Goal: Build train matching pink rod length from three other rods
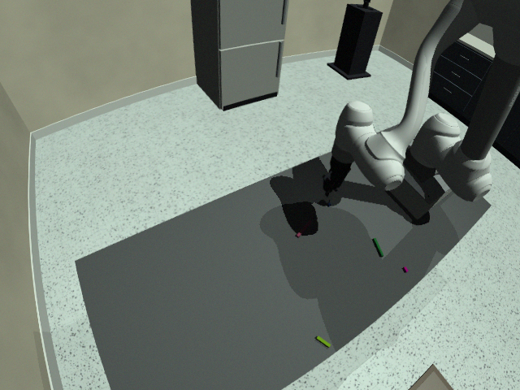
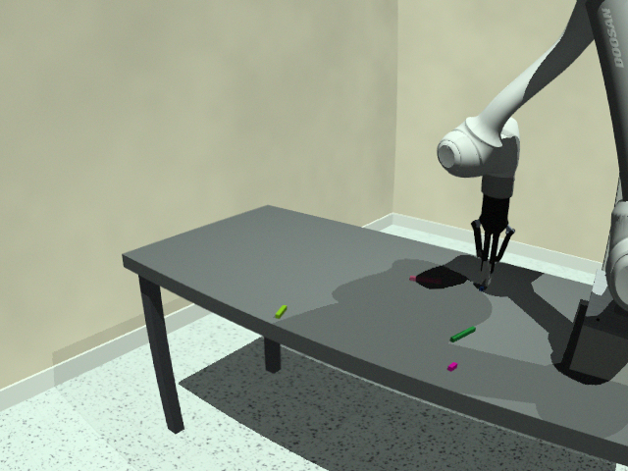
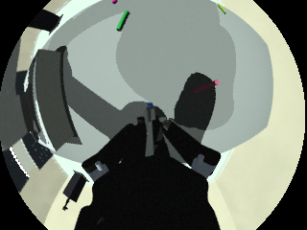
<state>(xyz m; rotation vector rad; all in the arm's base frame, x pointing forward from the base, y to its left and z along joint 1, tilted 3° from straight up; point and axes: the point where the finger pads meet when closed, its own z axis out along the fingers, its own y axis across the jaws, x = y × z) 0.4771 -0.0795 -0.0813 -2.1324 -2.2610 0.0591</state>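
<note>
The grey rod is 30 mm below my hand. Also, from my hand: blue rod (40 mm below, 20 mm to the left); then pink rod (160 mm ahead, 70 mm to the left, 40 mm below); then green rod (280 mm to the left, 60 mm behind, 40 mm below).
</note>
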